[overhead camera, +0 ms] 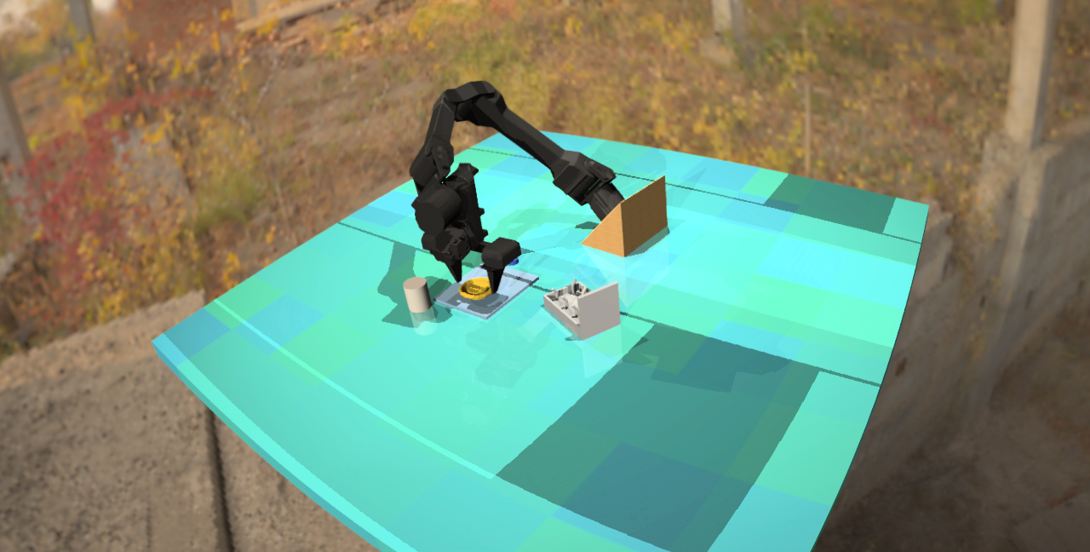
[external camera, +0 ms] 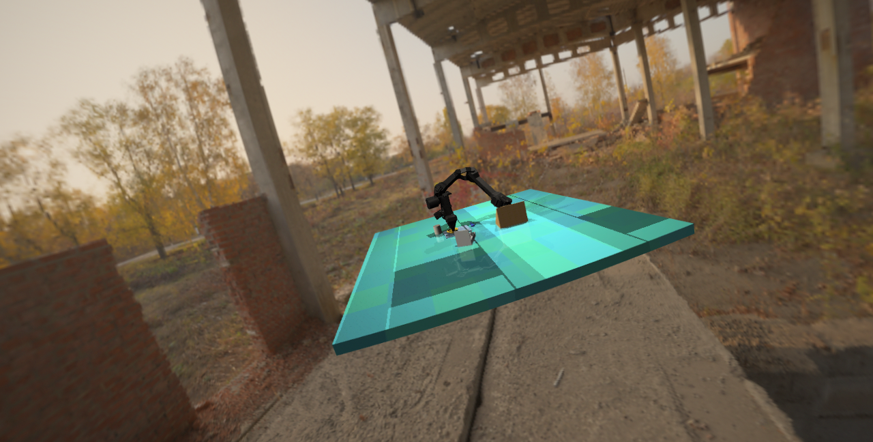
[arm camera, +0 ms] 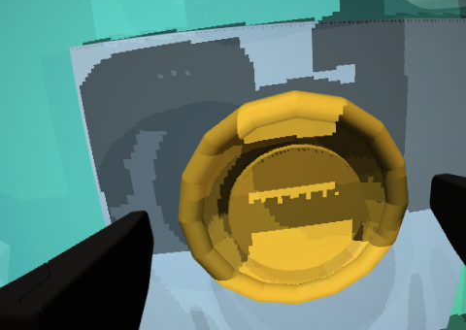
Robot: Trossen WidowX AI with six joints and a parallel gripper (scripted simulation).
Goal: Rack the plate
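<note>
Now: gripper tip 10 mm above the yellow plate. The rest, counted from my gripper tip: pale blue mat 30 mm behind, 10 mm to the right, 20 mm below; then cup 80 mm ahead, 70 mm to the right; then blue spoon 130 mm behind, 60 mm to the right, 20 mm below.
</note>
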